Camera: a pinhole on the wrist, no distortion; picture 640 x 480 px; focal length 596.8 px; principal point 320.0 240.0 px. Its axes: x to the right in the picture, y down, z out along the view. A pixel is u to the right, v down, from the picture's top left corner.
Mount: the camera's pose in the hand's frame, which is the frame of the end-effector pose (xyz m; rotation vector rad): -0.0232 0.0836 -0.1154 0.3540 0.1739 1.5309
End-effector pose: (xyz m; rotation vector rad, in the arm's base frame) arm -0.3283 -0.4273 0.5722 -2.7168 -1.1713 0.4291
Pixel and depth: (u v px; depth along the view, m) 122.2 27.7 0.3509
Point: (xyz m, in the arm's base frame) -0.2950 -0.2235 0.3983
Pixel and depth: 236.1 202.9 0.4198
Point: -0.3388 -0.3041 0.3016
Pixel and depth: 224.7 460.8 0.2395
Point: -0.3781 -0.4577 0.4464
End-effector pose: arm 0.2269 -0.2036 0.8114 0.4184 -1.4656 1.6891
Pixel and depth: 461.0 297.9 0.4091
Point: 0.0027 -0.4407 0.8576
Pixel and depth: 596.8 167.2 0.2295
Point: 0.0269 -0.2616 0.7921
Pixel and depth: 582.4 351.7 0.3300
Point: 0.0020 -0.3981 0.7723
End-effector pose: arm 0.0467 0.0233 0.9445 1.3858 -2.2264 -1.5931
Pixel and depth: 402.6 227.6 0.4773
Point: -0.2722 0.1689 0.8034
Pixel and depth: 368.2 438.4 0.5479
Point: -0.2268 0.3690 0.7877
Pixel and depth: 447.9 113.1 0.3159
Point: -0.1966 0.0470 0.8969
